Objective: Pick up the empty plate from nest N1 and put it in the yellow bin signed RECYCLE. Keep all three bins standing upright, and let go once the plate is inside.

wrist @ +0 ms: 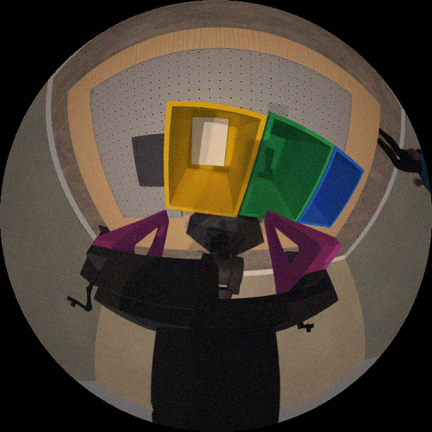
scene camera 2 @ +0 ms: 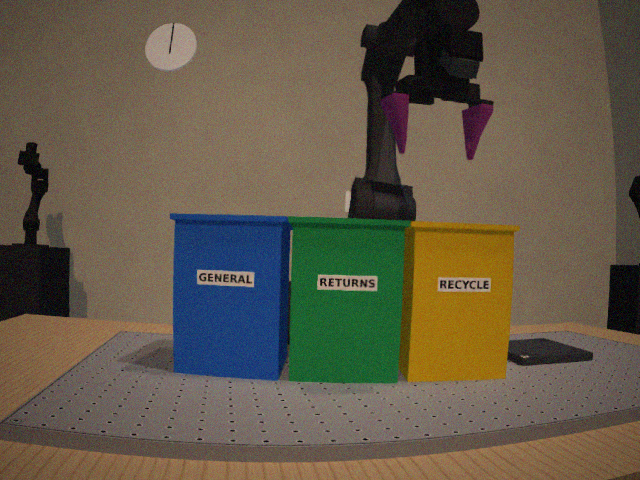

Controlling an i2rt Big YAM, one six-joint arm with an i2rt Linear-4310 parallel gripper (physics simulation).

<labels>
gripper: wrist; scene camera 2
white plate: wrist 208, 134; not seen in scene camera 2 (hidden by a yellow bin)
same spot on gripper: [wrist: 181, 283] = [scene camera 2: 454, 90]
</labels>
